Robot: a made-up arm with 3 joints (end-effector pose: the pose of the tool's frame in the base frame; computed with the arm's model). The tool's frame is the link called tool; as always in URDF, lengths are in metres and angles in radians.
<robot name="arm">
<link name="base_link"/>
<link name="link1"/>
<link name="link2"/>
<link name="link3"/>
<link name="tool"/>
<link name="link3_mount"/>
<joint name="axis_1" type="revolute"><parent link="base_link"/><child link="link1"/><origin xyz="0 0 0.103"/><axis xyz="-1 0 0"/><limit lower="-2.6" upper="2.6"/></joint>
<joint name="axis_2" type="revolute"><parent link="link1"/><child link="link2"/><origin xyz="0.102 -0.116 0.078"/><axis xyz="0 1 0"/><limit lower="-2.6" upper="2.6"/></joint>
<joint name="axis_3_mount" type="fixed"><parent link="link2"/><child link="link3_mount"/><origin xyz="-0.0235 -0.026 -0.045"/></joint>
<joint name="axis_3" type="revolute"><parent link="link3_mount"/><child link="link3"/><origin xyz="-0.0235 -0.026 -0.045"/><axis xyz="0 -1 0"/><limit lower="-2.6" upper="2.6"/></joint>
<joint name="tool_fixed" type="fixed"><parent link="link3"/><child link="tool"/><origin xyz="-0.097 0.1 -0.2"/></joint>
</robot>
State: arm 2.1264 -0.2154 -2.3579
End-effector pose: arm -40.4 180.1 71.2 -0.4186 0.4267 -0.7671 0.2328
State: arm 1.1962 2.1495 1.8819
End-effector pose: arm -94.1 -25.5 166.0 -0.5580 0.1102 -0.0751 0.8190
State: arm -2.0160 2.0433 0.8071
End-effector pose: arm -177.5 -139.3 -38.8 0.6893 0.3092 0.4901 0.4348
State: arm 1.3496 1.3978 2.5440
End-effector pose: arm 147.5 -75.4 155.7 -0.5249 -0.4234 0.3388 0.6561
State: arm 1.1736 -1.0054 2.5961
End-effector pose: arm 151.0 169.5 247.9 -0.1262 0.8108 -0.5391 0.1898
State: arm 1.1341 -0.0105 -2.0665
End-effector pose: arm -75.7 122.2 235.1 -0.2775 0.7223 -0.4599 0.4357
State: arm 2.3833 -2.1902 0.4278
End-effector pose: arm 386.6 198.4 -7.6 -0.2404 -0.3575 0.8973 0.0958
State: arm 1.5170 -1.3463 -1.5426
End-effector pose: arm 45.1 -168.5 162.0 -0.6845 0.0711 -0.0674 0.7224
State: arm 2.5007 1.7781 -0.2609
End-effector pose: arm -111.1 245.4 -112.3 -0.4971 0.2683 -0.8085 0.1650
